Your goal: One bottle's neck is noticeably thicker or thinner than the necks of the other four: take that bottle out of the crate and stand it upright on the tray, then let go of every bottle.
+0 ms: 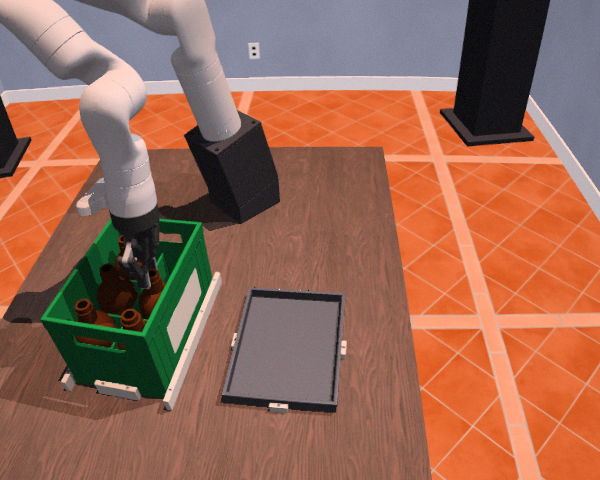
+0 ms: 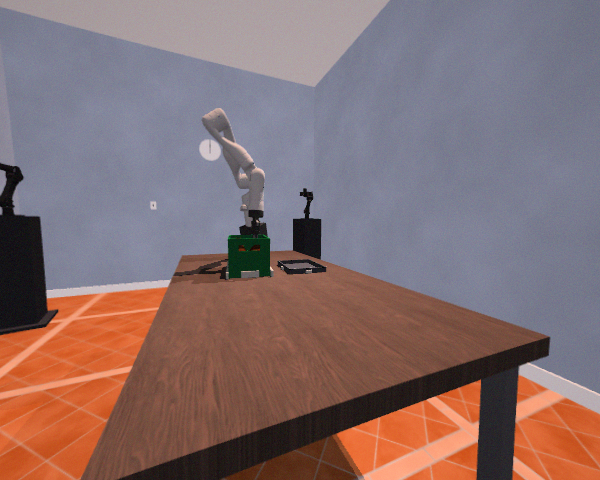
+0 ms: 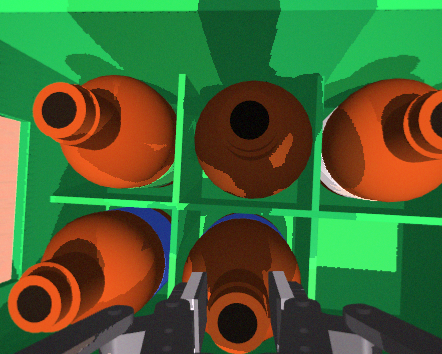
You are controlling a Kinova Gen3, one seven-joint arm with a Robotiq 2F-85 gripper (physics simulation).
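Frame: origin at the arm's base, x ahead, y left, z up, level; metres.
Where they show: gripper, fingertip midpoint: [image 1: 148, 280] [image 3: 237, 291]; arm's base, origin of the base link: [image 1: 221, 128].
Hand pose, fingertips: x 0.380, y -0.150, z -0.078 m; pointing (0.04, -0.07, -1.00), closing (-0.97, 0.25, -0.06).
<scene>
Things, the pixels of their top centre, and the offset from my fingertips. Level surfaces: height alone.
- middle-right brown bottle, middle of its top: [image 3: 231, 324] [image 1: 150, 274] dz +0.017, dx +0.004, dy +0.008 m
- green crate, middle of its top: [image 3: 234, 224] [image 1: 126, 267] [image 2: 247, 236] dz +0.028, dx -0.010, dy -0.034 m
- near-left bottle, middle of its top: [image 3: 58, 110] [image 1: 82, 304] dz +0.016, dx +0.055, dy -0.105 m
- middle-left bottle, middle of its top: [image 3: 249, 120] [image 1: 106, 268] dz +0.016, dx -0.028, dy -0.074 m
- far-left bottle, middle of its top: [image 1: 124, 238] dz +0.016, dx -0.106, dy -0.050 m
- near-right bottle, middle of its top: [image 3: 33, 304] [image 1: 129, 314] dz +0.016, dx +0.090, dy -0.022 m
- dark grey tray, middle of its top: [image 1: 288, 340] [image 2: 300, 263] dz -0.121, dx +0.072, dy +0.230 m
- brown table, its level: dz -0.147 m
My gripper [image 1: 149, 276] [image 2: 256, 235] [image 3: 237, 291] is shut on the neck of the middle-right brown bottle [image 1: 151, 299] [image 3: 240, 250], which is upright inside the green crate [image 1: 112, 367] [image 2: 248, 264] [image 3: 300, 30]. The other brown bottles are the near-left bottle [image 1: 95, 318] [image 3: 130, 135], middle-left bottle [image 1: 116, 295] [image 3: 255, 170], far-left bottle [image 1: 121, 242] [image 3: 380, 150] and near-right bottle [image 1: 132, 317] [image 3: 122, 255]. I cannot tell which neck differs. The dark grey tray [image 1: 287, 345] [image 2: 302, 266] holds no bottle.
White strips [image 1: 195, 340] and blocks [image 1: 117, 389] edge the crate's base. Small white blocks [image 1: 278, 407] sit around the tray. The tray lies right of the crate on the brown table [image 1: 320, 215] [image 2: 310, 340]. The arm's black base [image 1: 245, 170] stands behind. Green dividers [image 3: 182, 150] separate the crate's cells.
</scene>
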